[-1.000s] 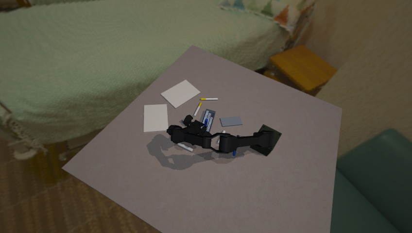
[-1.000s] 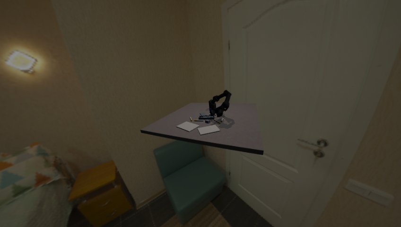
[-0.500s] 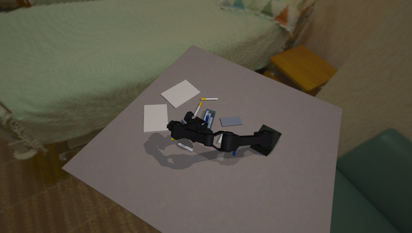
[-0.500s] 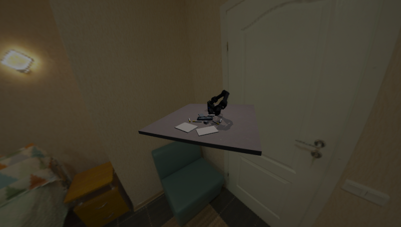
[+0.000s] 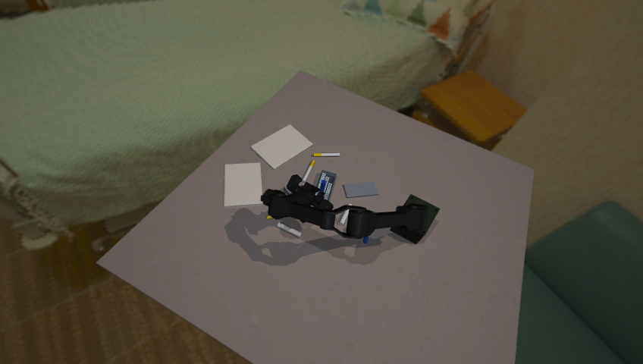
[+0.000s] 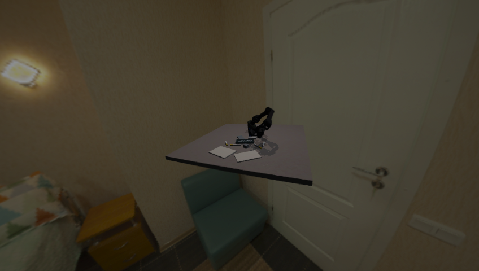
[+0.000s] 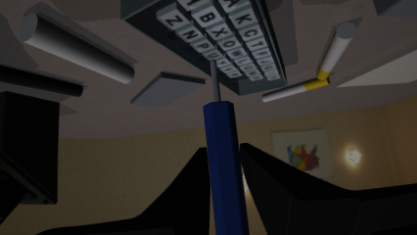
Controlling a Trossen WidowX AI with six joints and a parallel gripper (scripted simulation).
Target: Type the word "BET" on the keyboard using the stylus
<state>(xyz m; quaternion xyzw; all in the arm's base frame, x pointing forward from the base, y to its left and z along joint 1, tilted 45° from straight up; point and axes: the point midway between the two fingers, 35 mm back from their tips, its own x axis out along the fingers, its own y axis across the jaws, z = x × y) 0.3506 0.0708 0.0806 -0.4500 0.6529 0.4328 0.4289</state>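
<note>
My gripper tip is now 90 mm above the E key, 30 mm to the right of it and 10 mm short of it. Also, from my gripper tip: T key (90 mm below, 50 mm to the right, 30 mm ahead); small grey block (130 mm ahead, 90 mm below); blue stylus (10 mm below).
</note>
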